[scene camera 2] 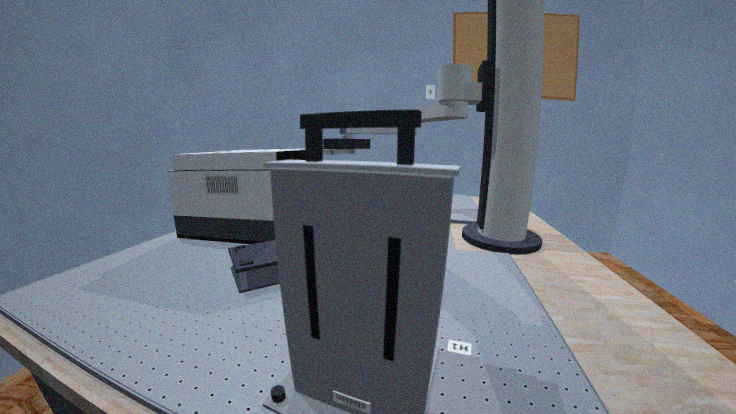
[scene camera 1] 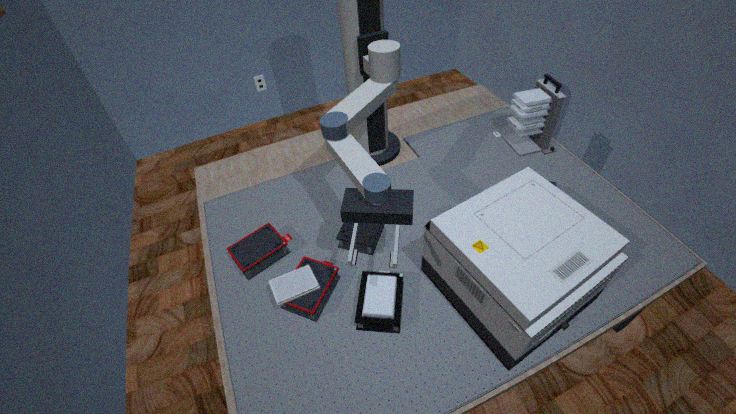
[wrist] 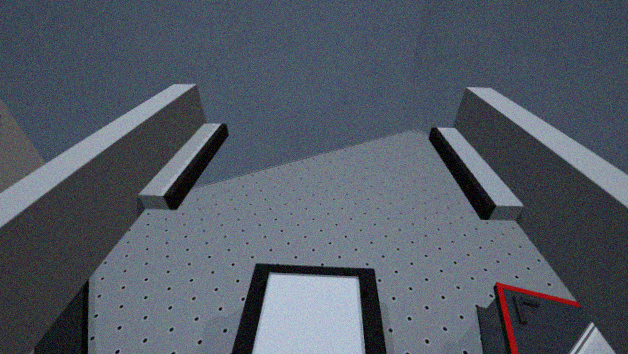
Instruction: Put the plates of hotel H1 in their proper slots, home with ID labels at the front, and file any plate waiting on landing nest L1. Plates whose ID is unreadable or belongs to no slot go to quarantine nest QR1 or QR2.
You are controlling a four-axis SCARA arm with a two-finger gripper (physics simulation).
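Frame: origin at the arm's base, x ahead, y left, z up, level; centimetres.
Seen in the pictures: gripper, fingertip midpoint: (scene camera 2: 323, 151) (scene camera 1: 372, 264) (wrist: 327, 110); arm's base, origin of the base link: (scene camera 2: 500, 239) (scene camera 1: 371, 148).
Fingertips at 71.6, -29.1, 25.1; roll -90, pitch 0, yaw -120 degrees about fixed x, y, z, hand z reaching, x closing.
Note:
Offsets run from my fingertips to a thing's middle, as dx, dy, dz.
My gripper (scene camera 1: 373, 258) (wrist: 327, 110) is empty, its fingers apart, above and behind a black nest @(-1.4, +1.8, -20.8) (scene camera 1: 379, 326) (wrist: 315, 270). A white plate @(-1.4, +1.8, -18.1) (scene camera 1: 379, 296) (wrist: 310, 315) lies in that nest, below the fingers. Another white plate @(-14.9, -19.2, -17.8) (scene camera 1: 294, 284) (wrist: 595, 344) lies askew across a red-edged dark nest @(-14.1, -15.3, -21.0) (scene camera 1: 325, 280) (wrist: 522, 332), overhanging its left side. A second red-edged nest @(-34.8, -26.7, -21.0) (scene camera 1: 257, 247) holds no plate. Hotel H1 @(-43.1, +89.9, -9.2) (scene camera 1: 554, 121) (scene camera 2: 352, 288) stands at the far right with several white plates (scene camera 1: 532, 97) stacked in its slots. Nest names and plate IDs are unreadable.
A large white instrument @(+8.8, +38.9, -11.2) (scene camera 1: 530, 216) (scene camera 2: 223, 198) stands right of the black nest. A dark block @(-28.7, +7.7, -20.8) (scene camera 1: 362, 237) lies behind the fingers. The arm's column (scene camera 1: 378, 121) (scene camera 2: 514, 154) rises at the back. Another dark block @(-16.1, +68.1, -21.0) (scene camera 2: 254, 265) shows beside the hotel in scene camera 2.

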